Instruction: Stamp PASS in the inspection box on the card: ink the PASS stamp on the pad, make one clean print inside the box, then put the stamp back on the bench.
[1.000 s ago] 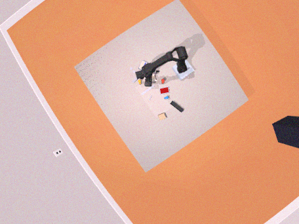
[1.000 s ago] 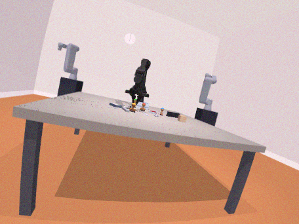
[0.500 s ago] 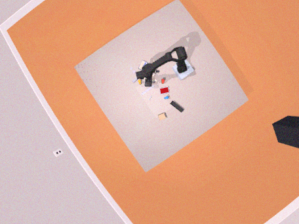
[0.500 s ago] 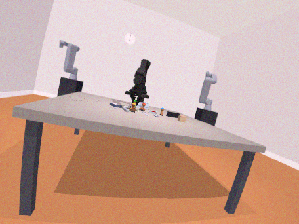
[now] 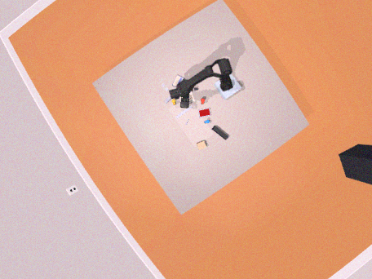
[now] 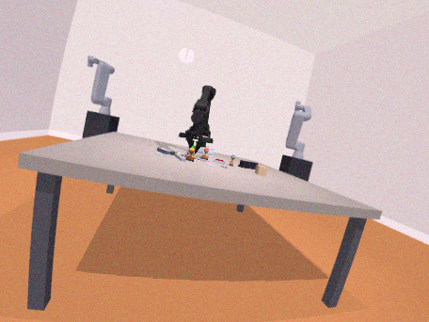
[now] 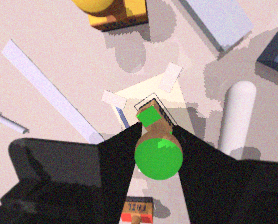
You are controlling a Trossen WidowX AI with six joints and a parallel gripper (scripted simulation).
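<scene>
Now: gripper tip right at the green-topped PASS stamp. From my gripper tip the other things lie so: cream card: 3 cm below, 1 cm to the left, 1 cm behind; yellow stamp: 9 cm ahead, 1 cm to the right, 1 cm below; dark marker: 8 cm behind, 5 cm to the right, 2 cm below.
</scene>
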